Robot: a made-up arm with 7 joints. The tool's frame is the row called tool. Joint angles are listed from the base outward.
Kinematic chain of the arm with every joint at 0, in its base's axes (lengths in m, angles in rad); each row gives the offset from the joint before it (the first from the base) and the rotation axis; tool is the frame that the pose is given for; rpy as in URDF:
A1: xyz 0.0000 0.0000 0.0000 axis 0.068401 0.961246 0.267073
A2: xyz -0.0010 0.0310 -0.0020 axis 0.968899 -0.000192 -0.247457
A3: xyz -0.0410 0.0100 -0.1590 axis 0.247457 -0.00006 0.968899
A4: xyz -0.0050 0.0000 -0.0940 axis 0.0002 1 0.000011
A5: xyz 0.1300 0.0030 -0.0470 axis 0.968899 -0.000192 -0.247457
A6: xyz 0.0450 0.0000 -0.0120 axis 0.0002 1 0.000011
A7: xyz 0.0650 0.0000 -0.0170 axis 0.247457 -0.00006 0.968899
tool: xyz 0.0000 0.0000 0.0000 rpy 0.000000 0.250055 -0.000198
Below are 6 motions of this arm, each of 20 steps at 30 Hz.
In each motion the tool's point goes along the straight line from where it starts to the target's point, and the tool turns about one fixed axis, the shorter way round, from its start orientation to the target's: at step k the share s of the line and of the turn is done. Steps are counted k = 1, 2, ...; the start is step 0. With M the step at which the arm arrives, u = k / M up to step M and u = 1 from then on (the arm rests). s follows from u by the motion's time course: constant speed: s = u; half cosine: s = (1 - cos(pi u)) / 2; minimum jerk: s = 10 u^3 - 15 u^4 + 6 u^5.
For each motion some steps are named. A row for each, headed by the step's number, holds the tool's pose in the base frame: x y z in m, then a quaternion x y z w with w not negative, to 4 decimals.
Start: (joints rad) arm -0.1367 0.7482 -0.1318 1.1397 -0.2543 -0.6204 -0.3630
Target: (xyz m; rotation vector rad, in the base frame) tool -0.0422 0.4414 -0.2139 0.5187 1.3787 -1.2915
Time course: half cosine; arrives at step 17
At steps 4, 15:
4: 0.0911 0.3561 -0.3373 0.2490 0.3720 -0.1421 0.8829
15: -0.0370 0.4381 -0.2187 0.2224 0.5792 -0.5341 0.5742

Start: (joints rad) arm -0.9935 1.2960 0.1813 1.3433 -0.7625 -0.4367 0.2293
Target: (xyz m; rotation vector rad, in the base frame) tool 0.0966 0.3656 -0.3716 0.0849 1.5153 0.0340
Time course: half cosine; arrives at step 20
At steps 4, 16, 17, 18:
4: 0.2299 0.4626 -0.0276 0.0457 -0.1355 0.5355 0.8323
16: 0.1107 0.3758 -0.3353 0.0415 0.6207 0.0819 0.7787
17: 0.1046 0.3714 -0.3509 0.0403 0.6501 0.0534 0.7569
18: 0.1002 0.3682 -0.3623 0.0393 0.6707 0.0325 0.7400

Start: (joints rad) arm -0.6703 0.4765 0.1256 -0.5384 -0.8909 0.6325 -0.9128
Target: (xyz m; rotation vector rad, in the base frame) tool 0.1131 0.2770 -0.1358 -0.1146 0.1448 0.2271
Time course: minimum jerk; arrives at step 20
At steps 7, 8, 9, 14, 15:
7: 0.2543 0.1161 -0.0619 -0.0478 -0.1050 -0.5123 0.8510
8: 0.2392 0.1334 -0.0699 -0.0500 -0.0868 -0.4514 0.8867
9: 0.2226 0.1523 -0.0785 -0.0520 -0.0666 -0.3825 0.9201
14: 0.1432 0.2427 -0.1201 -0.0573 0.0344 -0.0259 0.9974
15: 0.1322 0.2552 -0.1258 -0.0573 0.0483 0.0250 0.9969

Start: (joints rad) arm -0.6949 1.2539 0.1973 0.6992 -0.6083 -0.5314 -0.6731
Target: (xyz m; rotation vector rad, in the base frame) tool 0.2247 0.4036 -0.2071 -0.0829 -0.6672 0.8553
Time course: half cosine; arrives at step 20
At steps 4, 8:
4: 0.2809 0.3899 0.0135 0.3190 -0.2336 -0.0262 0.9181
8: 0.2654 0.3937 -0.0475 0.2257 -0.2661 0.0990 0.9319

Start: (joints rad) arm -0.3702 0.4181 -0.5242 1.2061 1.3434 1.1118 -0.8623
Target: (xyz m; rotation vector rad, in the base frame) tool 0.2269 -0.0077 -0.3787 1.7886 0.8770 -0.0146
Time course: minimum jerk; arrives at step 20
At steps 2, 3, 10, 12, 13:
2: 0.1586 0.2271 -0.4055 0.5730 0.8023 -0.0324 0.1641
3: 0.1599 0.2228 -0.4050 0.5785 0.7967 -0.0320 0.1720
10: 0.1925 0.1107 -0.3922 0.6950 0.6165 -0.0203 0.3695
12: 0.2050 0.0675 -0.3873 0.7245 0.5320 -0.0153 0.4381
13: 0.2107 0.0480 -0.3851 0.7347 0.4916 -0.0130 0.4673

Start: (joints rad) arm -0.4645 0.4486 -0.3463 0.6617 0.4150 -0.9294 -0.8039
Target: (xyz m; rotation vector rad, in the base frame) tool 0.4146 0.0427 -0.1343 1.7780 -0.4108 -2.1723
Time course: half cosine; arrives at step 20
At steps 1, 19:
1: 0.2790 0.0811 -0.3212 0.3909 -0.0408 -0.6633 0.6368
19: 0.4138 0.0429 -0.1355 0.6186 -0.1426 -0.7570 0.1550

